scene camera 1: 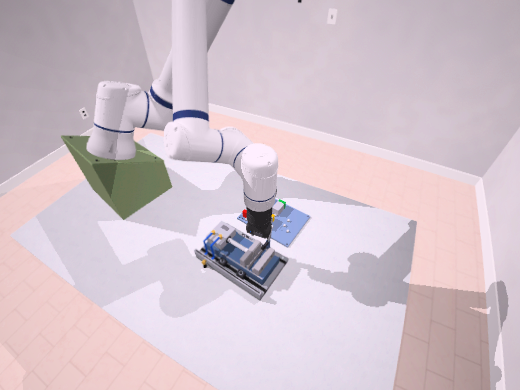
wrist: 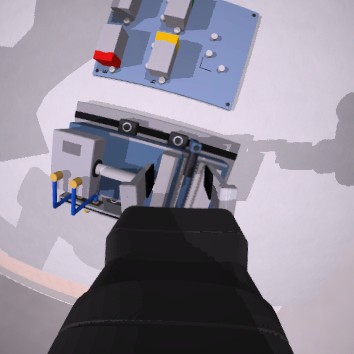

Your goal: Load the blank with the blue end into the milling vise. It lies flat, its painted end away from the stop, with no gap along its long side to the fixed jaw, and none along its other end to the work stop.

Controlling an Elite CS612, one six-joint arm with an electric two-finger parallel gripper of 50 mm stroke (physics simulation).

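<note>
The blank with the blue end [wrist: 125,8] lies at the far left of the blue board; its painted end is cut off by the wrist view's top edge, and the arm hides the blank in the scene view. The vise [scene camera 1: 235,256] [wrist: 135,150] has a moving jaw [scene camera 1: 250,253] [wrist: 167,172] on its screw side and a fixed jaw [scene camera 1: 264,260] opposite. The work stop [scene camera 1: 267,244] [wrist: 195,146] stands near one end of the jaws. No blank shows between them. My gripper [scene camera 1: 259,239] [wrist: 178,174] is open and empty above the jaws, its fingers partly hiding them.
The blue board [scene camera 1: 299,223] [wrist: 235,50] beside the vise holds blanks with red [scene camera 1: 245,213] [wrist: 107,58], yellow [scene camera 1: 273,218] [wrist: 167,40] and green [scene camera 1: 282,203] ends, plus small pegs. Blue-and-yellow hoses [scene camera 1: 212,247] [wrist: 74,197] rise at the vise's screw end.
</note>
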